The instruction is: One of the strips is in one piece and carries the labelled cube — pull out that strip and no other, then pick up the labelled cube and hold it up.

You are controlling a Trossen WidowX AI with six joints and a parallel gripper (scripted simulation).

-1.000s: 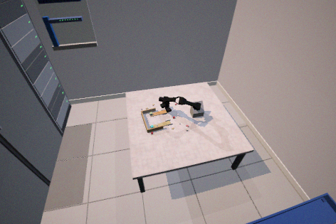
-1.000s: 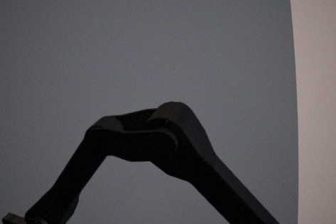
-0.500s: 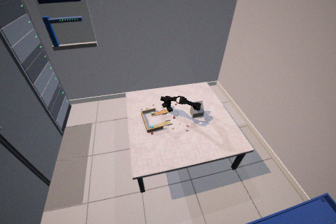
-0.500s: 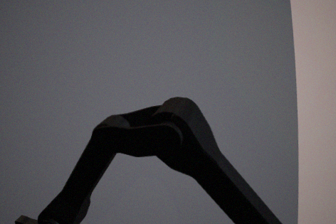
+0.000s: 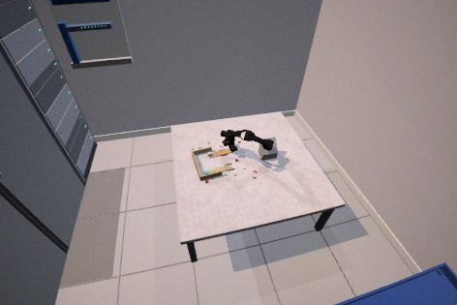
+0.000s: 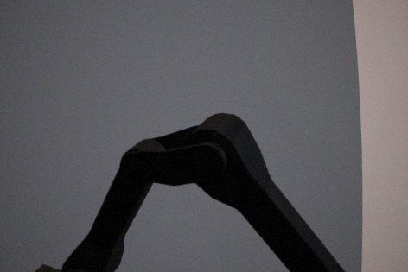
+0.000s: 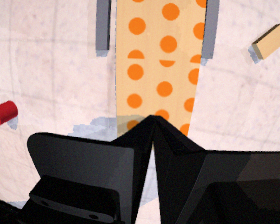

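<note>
My gripper tip is 100 mm short of the strip and 10 mm to the right of it.
</note>
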